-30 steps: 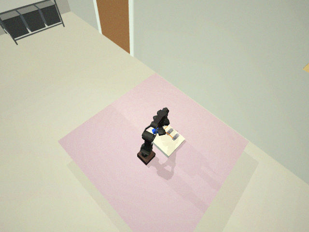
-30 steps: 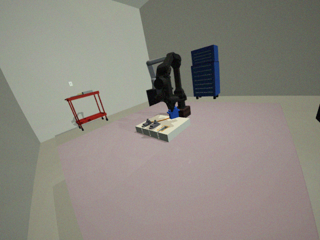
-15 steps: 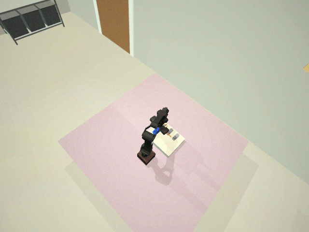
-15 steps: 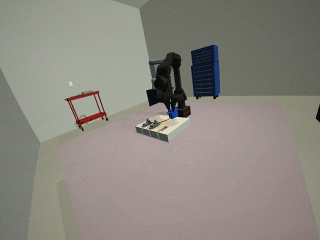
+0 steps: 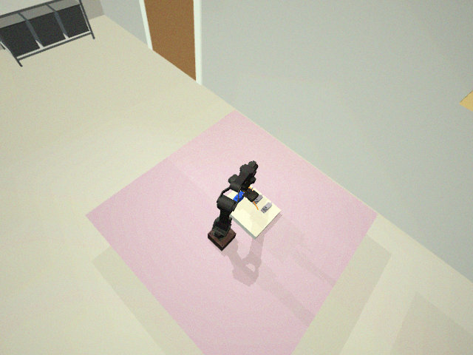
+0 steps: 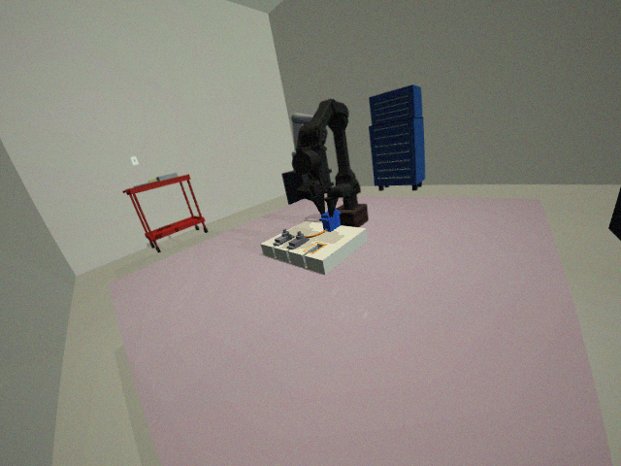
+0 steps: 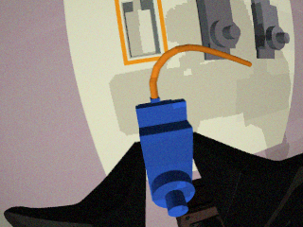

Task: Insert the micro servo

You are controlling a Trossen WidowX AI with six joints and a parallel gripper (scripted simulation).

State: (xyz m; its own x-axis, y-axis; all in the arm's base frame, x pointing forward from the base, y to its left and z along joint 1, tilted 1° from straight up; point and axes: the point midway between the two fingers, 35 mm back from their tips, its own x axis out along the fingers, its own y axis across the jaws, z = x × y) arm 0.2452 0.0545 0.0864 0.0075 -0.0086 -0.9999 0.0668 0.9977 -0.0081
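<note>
Now: gripper tip 30 mm past the white deck, 70 mm to the left of it and 100 mm above it.
</note>
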